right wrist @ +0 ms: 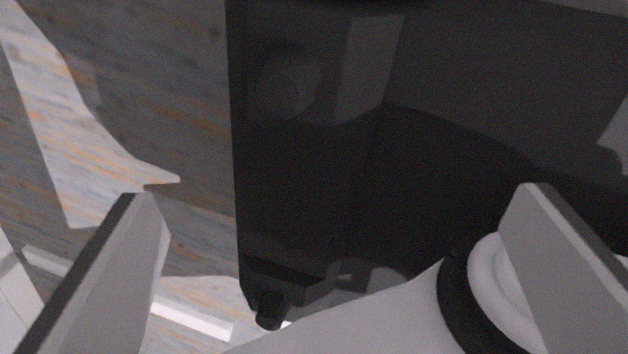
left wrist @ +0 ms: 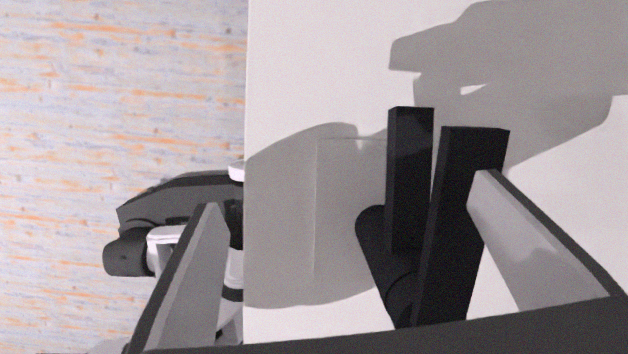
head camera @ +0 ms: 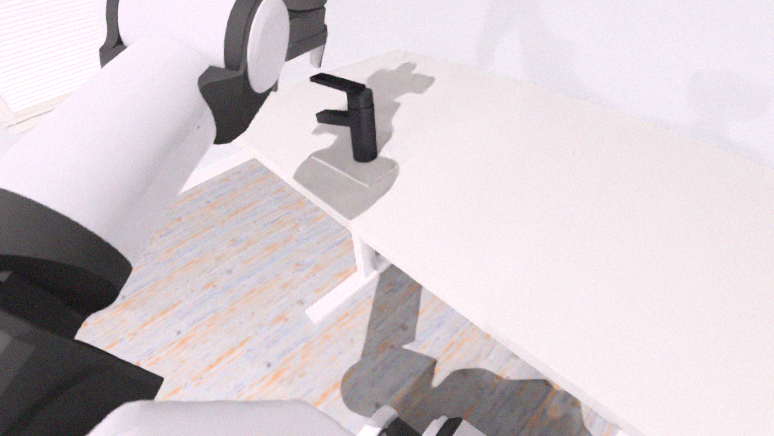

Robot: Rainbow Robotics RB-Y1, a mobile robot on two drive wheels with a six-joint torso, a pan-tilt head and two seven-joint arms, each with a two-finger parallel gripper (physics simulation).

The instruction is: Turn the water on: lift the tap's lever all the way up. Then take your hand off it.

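Frame: origin at the robot's base, x ahead, y down, z left, level; centimetres.
Where they show: left gripper, fingertip midpoint: [left wrist: 347, 204] [head camera: 294, 76]; right gripper, fingertip midpoint: [right wrist: 334, 210].
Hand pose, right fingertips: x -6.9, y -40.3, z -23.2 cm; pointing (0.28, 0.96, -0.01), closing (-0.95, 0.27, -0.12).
Observation:
Each offset is from my right fingertips to the top centre of the thing. "*": to the spot under its first point. Level surfaces: height alone.
The black tap @[* dx +31.2, dy -62.0, dz +65.0 cm] [head camera: 363, 132] [left wrist: 377, 240] stands upright on the table. Its lever @[dx +33.2, dy -69.6, dz +72.7 cm] [head camera: 338, 82] [left wrist: 462, 215] juts out above the spout @[dx +33.2, dy -64.0, dz +73.7 cm] [head camera: 333, 116] [left wrist: 411, 175]; in the head view the lever slopes slightly up toward its free end. My left gripper [left wrist: 347, 204] is open. In the left wrist view, lever and spout show between its fingers, and the right-hand finger overlaps the lever's edge; whether they touch is unclear. In the head view, my arm hides most of this gripper, and one fingertip shows above the lever's free end. My right gripper [right wrist: 334, 210] is open and empty, away from the tap.
The white table @[dy -54.8 cm] [head camera: 568, 216] [left wrist: 320, 60] runs from the tap toward the lower right in the head view. A thin pale slab lies under the tap. A white table leg @[* dx +58.2, dy +20.0, dz +98.0 cm] [head camera: 363, 254] stands on the streaked floor @[dy +40.2 cm] [head camera: 243, 281]. Dark robot body parts fill much of the right wrist view.

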